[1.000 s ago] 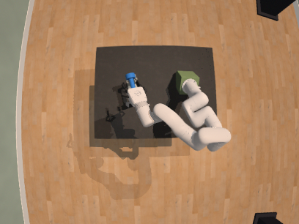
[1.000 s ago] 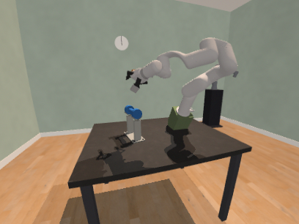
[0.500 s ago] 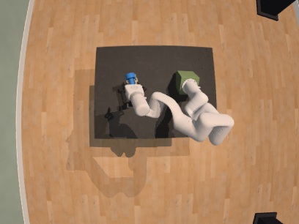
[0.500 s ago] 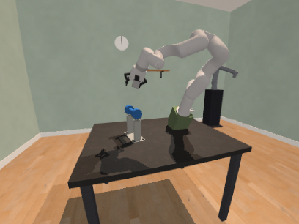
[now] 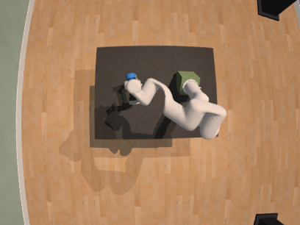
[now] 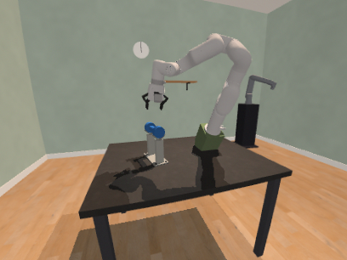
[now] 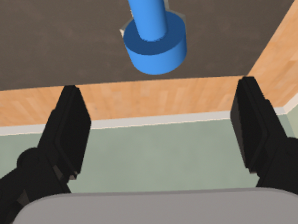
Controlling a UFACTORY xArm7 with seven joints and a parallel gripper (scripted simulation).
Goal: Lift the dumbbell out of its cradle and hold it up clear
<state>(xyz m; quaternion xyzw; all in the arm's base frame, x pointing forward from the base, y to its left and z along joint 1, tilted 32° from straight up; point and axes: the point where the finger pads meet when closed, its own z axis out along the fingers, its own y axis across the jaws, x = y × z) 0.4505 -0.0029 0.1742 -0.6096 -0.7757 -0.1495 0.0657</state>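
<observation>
Now: hand 15 cm above the blue dumbbell, 2 cm to the left of it and 1 cm short of it. From my hand the other things lie so: grey cradle 27 cm below, 2 cm to the right, 1 cm ahead.
</observation>
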